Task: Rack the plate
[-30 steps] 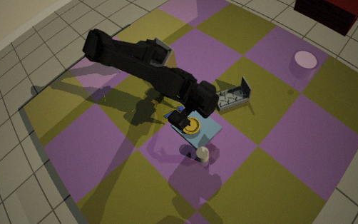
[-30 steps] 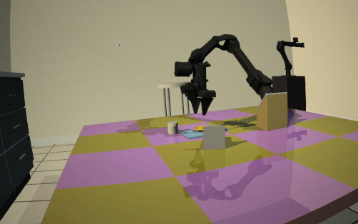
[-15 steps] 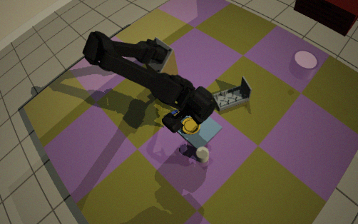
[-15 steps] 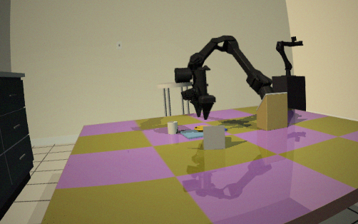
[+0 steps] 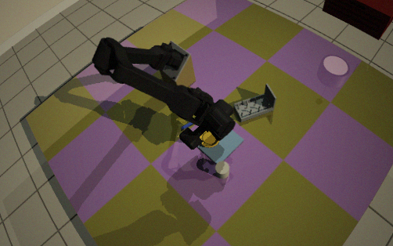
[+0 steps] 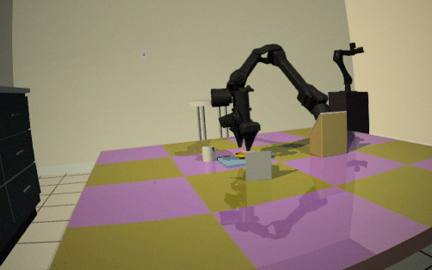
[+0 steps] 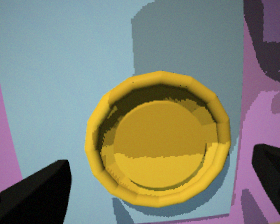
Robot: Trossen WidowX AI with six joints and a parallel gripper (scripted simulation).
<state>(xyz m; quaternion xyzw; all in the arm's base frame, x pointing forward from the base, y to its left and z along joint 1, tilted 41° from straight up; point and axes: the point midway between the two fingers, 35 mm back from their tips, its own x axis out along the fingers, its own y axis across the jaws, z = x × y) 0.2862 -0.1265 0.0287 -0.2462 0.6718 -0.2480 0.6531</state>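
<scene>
Now: the yellow plate 20 mm below my gripper tip. Round my gripper tip: light blue mat (30 mm below, 20 mm to the left, 10 mm ahead); then blue spoon (100 mm behind, 30 mm below, 10 mm to the left); then beige cup (120 mm ahead, 50 mm to the right, 10 mm below).
</scene>
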